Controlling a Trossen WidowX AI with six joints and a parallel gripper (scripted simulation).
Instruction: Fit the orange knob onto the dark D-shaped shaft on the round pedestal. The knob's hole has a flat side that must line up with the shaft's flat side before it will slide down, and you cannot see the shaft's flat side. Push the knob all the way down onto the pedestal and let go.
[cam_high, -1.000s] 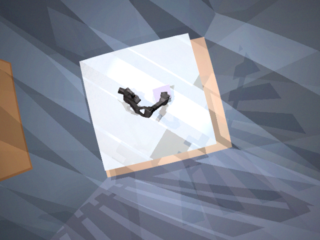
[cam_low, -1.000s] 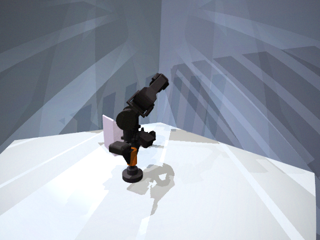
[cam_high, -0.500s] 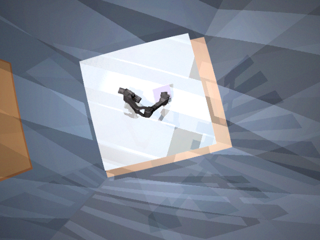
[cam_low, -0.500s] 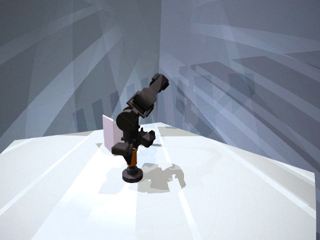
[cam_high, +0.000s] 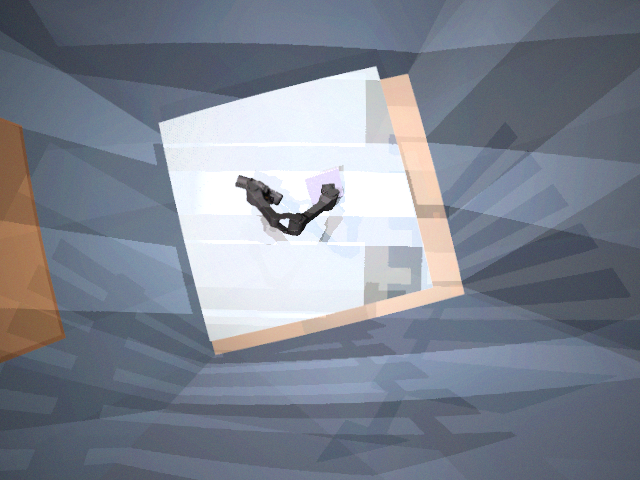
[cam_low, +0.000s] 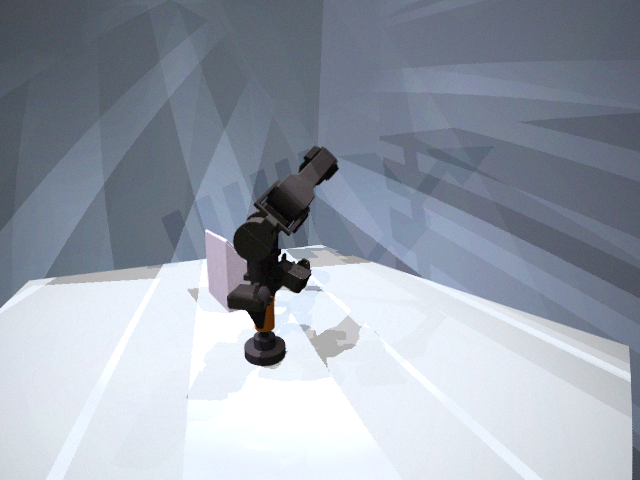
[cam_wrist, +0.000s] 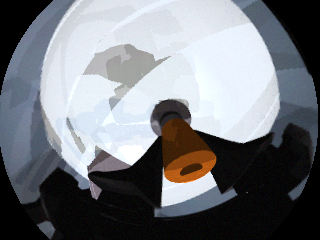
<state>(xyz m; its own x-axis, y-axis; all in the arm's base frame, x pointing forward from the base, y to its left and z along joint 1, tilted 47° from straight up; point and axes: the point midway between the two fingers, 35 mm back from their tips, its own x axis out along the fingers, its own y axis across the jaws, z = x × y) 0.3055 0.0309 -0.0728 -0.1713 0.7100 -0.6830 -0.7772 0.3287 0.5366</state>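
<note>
The orange knob is 20 mm above my gripper tip. Also, from my gripper tip: dark round pedestal (40 mm below).
</note>
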